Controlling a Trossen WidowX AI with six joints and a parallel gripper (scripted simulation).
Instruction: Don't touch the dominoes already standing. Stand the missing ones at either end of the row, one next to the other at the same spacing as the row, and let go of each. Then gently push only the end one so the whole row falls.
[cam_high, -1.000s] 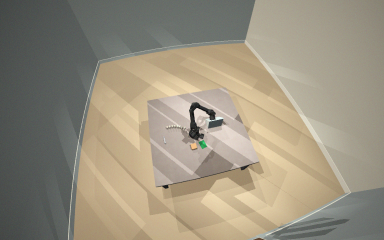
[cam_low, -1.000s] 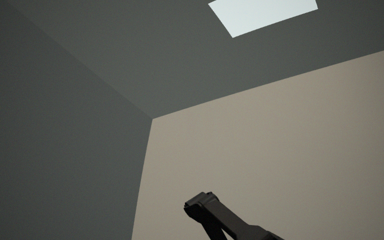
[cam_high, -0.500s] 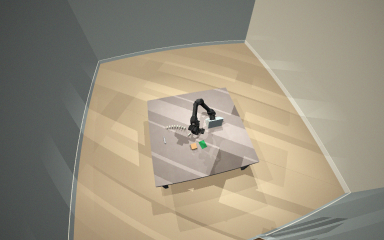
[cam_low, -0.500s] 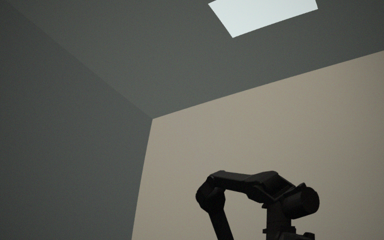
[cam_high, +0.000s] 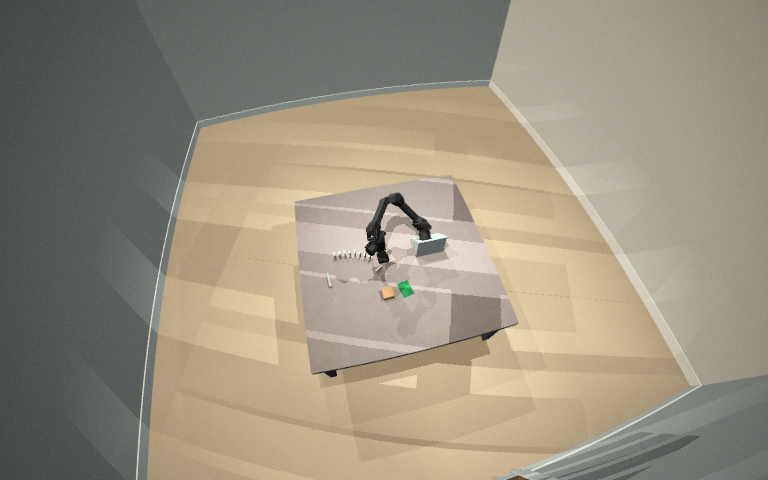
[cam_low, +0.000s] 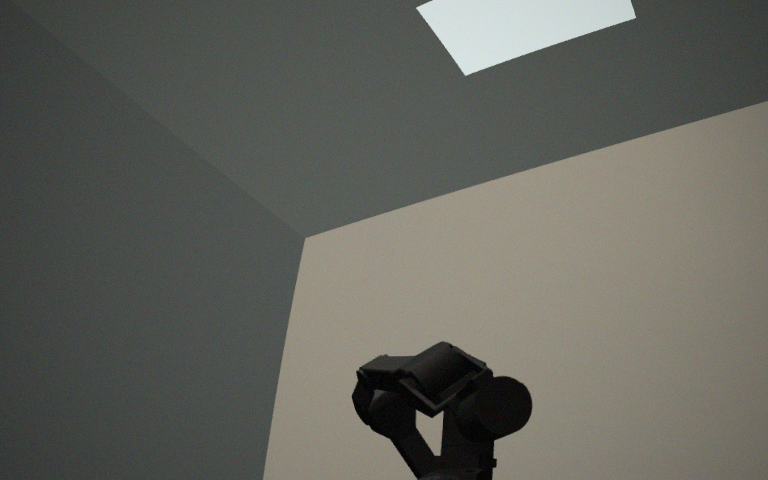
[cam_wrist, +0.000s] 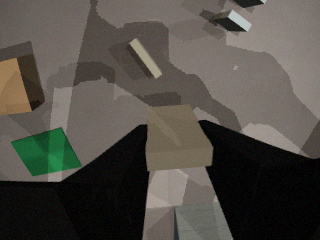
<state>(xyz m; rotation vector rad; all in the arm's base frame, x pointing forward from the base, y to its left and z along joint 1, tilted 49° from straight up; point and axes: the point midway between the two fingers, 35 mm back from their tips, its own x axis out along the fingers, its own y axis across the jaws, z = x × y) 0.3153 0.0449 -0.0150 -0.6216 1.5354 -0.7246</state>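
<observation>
The green flat tile is 190 mm to the left of my gripper tip, 150 mm below it and 110 mm behind it.
</observation>
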